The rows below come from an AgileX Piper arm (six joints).
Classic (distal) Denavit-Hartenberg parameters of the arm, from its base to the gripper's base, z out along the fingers. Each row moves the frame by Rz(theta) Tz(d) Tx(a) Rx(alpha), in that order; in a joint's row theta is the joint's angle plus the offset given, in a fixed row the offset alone. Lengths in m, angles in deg.
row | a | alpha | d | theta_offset
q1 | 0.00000 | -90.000 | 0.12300 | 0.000
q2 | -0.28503 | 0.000 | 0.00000 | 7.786
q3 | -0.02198 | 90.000 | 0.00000 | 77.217
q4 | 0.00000 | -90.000 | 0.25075 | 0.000
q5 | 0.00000 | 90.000 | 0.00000 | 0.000
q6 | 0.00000 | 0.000 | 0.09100 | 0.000
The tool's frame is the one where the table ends.
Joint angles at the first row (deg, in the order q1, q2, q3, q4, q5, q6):
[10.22 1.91 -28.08 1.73 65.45 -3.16]
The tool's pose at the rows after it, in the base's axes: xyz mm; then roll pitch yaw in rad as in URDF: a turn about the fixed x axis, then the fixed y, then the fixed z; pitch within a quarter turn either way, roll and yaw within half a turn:
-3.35 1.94 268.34 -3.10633 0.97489 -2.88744
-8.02 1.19 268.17 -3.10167 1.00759 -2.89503
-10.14 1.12 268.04 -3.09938 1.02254 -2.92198
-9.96 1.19 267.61 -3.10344 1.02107 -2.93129
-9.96 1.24 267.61 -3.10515 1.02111 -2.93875
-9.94 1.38 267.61 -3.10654 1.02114 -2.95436
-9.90 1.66 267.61 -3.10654 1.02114 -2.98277
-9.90 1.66 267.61 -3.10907 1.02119 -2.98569
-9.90 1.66 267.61 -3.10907 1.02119 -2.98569
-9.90 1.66 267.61 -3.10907 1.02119 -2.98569
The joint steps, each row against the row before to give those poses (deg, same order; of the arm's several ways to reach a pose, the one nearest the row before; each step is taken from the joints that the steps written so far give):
[0.00 -0.14 0.00 0.00 0.00 0.00]
[-0.66 -1.88 0.00 0.00 0.00 0.00]
[-1.66 -0.86 0.00 0.00 0.00 0.00]
[-0.26 0.00 0.09 0.00 0.00 0.14]
[-0.31 0.00 0.00 0.00 0.00 0.06]
[-0.80 0.00 0.00 0.00 0.00 0.05]
[-1.63 0.00 0.00 0.00 0.00 0.00]
[0.00 0.00 0.00 0.00 0.00 0.09]
[0.00 0.00 0.00 0.00 0.00 0.00]
[0.00 0.00 0.00 0.00 0.00 0.00]

